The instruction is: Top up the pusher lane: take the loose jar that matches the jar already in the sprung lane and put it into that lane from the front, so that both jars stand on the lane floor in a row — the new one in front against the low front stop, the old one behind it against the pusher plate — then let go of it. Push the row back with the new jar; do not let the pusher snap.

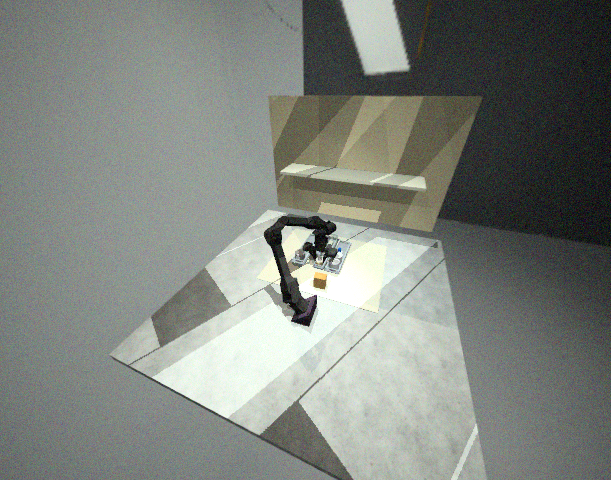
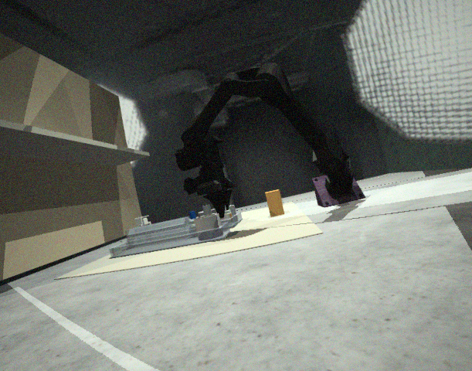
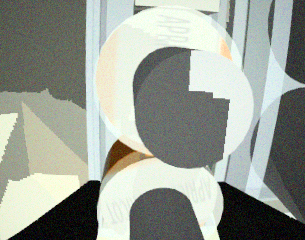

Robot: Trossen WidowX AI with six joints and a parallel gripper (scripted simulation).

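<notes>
Now: the cream mat 50 mm ahead of my gripper tip, 30 mm to the right of it and 30 mm below it. Round my gripper tip: beige shelf wall 610 mm ahead, 80 mm to the right, 370 mm above.
</notes>
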